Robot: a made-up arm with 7 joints.
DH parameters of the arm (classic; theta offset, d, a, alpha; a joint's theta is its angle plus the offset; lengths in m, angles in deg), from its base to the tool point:
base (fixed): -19.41 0 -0.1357 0
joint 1: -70.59 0.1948 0.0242 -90
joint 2: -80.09 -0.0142 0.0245 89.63
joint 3: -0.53 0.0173 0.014 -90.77
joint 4: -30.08 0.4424 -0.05 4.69
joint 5: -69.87 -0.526 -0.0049 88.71
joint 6: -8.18 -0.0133 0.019 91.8
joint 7: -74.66 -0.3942 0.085 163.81
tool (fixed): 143.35 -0.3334 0 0
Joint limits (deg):
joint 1: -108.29..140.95
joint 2: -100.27..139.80
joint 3: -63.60..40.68
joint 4: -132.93..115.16
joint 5: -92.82..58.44
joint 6: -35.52..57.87
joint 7: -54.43..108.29
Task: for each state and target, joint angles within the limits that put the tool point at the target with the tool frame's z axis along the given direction. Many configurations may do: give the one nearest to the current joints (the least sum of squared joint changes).
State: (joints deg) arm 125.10 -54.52 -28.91 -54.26 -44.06 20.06 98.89
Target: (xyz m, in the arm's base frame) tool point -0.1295 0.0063 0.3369 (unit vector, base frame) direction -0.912 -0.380 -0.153
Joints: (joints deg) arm 131.24 -80.71 -39.94 -64.31 -36.51 49.78 78.91
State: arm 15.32 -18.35 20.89 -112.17 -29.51 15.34 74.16
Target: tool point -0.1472 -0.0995 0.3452 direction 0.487 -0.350 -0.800
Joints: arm 5.16 -20.58 30.96 -93.84 -41.71 -16.31 76.18
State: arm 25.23 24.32 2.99 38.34 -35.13 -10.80 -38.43
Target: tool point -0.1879 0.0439 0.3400 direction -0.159 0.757 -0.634
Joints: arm 45.72 6.39 40.68 13.14 -26.99 -35.52 -39.51
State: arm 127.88 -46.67 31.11 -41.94 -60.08 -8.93 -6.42
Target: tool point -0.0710 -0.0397 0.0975 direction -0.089 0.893 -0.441
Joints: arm 126.70 -34.94 8.22 -7.32 -85.37 -35.52 -49.52
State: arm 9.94 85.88 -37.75 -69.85 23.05 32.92 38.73
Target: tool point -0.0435 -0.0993 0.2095 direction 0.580 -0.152 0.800
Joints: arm 42.56 54.21 -30.58 -127.36 21.02 57.87 76.01
